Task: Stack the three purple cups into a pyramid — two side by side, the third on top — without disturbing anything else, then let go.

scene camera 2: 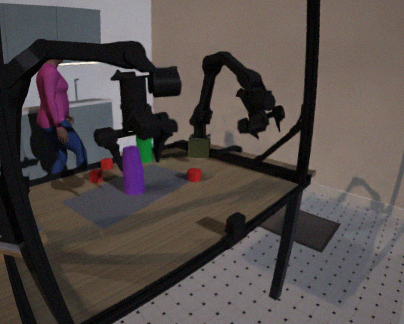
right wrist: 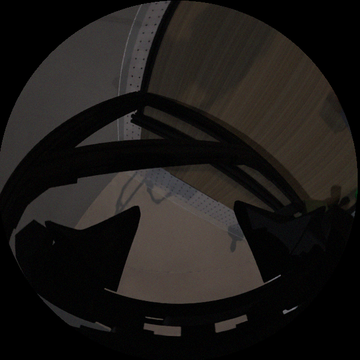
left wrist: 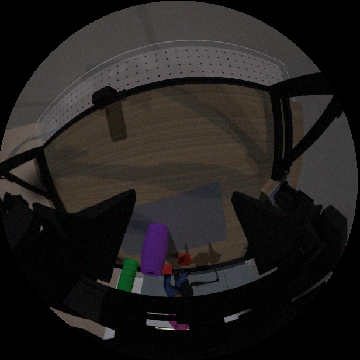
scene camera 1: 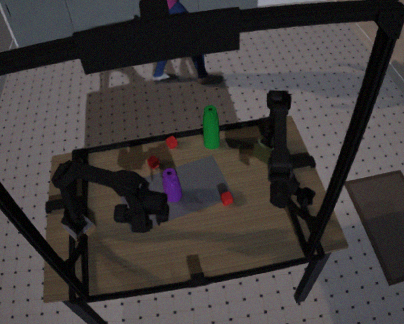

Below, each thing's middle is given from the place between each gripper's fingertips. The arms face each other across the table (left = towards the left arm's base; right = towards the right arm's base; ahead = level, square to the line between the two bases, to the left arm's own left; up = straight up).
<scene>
The grey mat (scene camera 2: 105, 205) lies 40 cm to the left of my right hand, 36 cm ahead of it and 16 cm below it.
The grey mat is 210 mm ahead of my left hand, 180 mm below it and 170 mm to the right of it.
</scene>
